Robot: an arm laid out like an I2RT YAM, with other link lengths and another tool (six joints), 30 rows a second.
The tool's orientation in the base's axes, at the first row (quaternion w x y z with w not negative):
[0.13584, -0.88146, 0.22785, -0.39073]
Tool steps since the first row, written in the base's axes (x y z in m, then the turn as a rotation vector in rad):
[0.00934, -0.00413, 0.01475, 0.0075, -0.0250, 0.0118]
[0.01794, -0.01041, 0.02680, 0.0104, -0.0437, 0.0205]
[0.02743, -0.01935, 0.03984, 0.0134, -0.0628, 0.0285]
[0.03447, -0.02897, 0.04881, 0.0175, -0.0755, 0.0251]
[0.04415, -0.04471, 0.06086, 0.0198, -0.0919, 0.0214]
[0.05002, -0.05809, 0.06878, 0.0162, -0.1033, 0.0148]
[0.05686, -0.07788, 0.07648, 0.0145, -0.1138, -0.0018]
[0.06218, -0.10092, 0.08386, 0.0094, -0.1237, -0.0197]
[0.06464, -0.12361, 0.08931, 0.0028, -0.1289, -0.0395]
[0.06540, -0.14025, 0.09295, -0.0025, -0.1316, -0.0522]
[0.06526, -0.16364, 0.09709, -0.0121, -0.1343, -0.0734]
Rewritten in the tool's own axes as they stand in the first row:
[0.01686, -0.00537, -0.00294, 0.0245, 0.0143, -0.0037]
[0.03269, -0.00755, -0.00480, 0.0412, 0.0259, -0.0084]
[0.05101, -0.00811, -0.00680, 0.0577, 0.0381, -0.0125]
[0.06568, -0.00567, -0.00801, 0.0644, 0.0492, -0.0080]
[0.08694, -0.00004, -0.00963, 0.0718, 0.0642, -0.0049]
[0.10217, 0.00642, -0.01126, 0.0713, 0.0778, -0.0039]
[0.12109, 0.01818, -0.01240, 0.0652, 0.0943, 0.0051]
[0.14056, 0.03333, -0.01468, 0.0560, 0.1117, 0.0124]
[0.15695, 0.04982, -0.01781, 0.0424, 0.1264, 0.0202]
[0.16814, 0.06238, -0.02066, 0.0326, 0.1356, 0.0244]
[0.18253, 0.08079, -0.02492, 0.0150, 0.1496, 0.0309]

